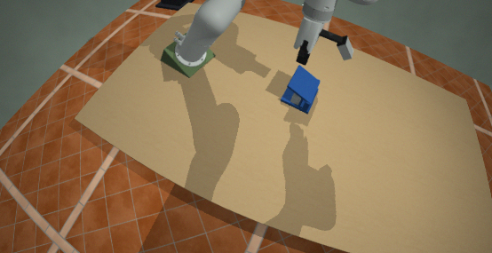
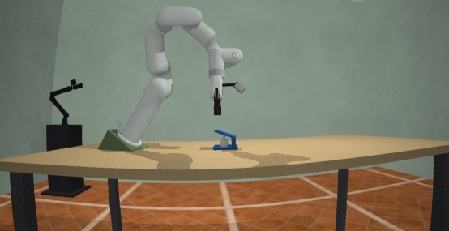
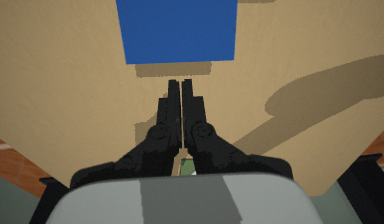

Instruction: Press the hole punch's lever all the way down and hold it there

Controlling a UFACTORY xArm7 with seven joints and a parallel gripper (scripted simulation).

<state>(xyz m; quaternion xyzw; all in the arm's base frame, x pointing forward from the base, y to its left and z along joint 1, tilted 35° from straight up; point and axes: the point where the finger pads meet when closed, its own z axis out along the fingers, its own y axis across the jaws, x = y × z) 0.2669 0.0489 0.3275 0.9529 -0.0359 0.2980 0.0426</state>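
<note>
The lever is 11 cm below my hand and 3 cm ahead of it. Also, from my hand: hole punch 13 cm below, 4 cm ahead.
</note>
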